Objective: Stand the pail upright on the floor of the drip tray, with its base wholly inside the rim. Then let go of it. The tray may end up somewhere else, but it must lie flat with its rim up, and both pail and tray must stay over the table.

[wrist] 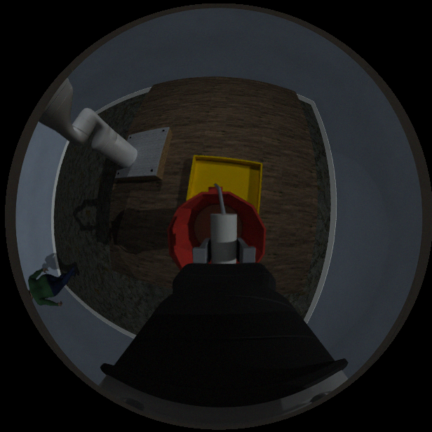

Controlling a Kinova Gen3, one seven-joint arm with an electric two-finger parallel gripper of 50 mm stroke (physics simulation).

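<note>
The red pail (pixel 180 231) hangs with its open mouth toward the camera, below the middle of the view. My gripper (pixel 223 245) is shut on the white grip of the pail's handle, one finger on each side. The yellow drip tray (pixel 225 172) lies flat on the table with its rim up, beyond the pail in the view. The pail covers the near part of the tray. How high the pail's base is, and whether it is over the tray floor, is hidden.
A wooden table (pixel 235 115) bears the tray. A grey-topped block (pixel 147 150) with the white arm (pixel 112 146) on it stands at the left. A figure in green (pixel 42 288) shows at the lower left, off the table.
</note>
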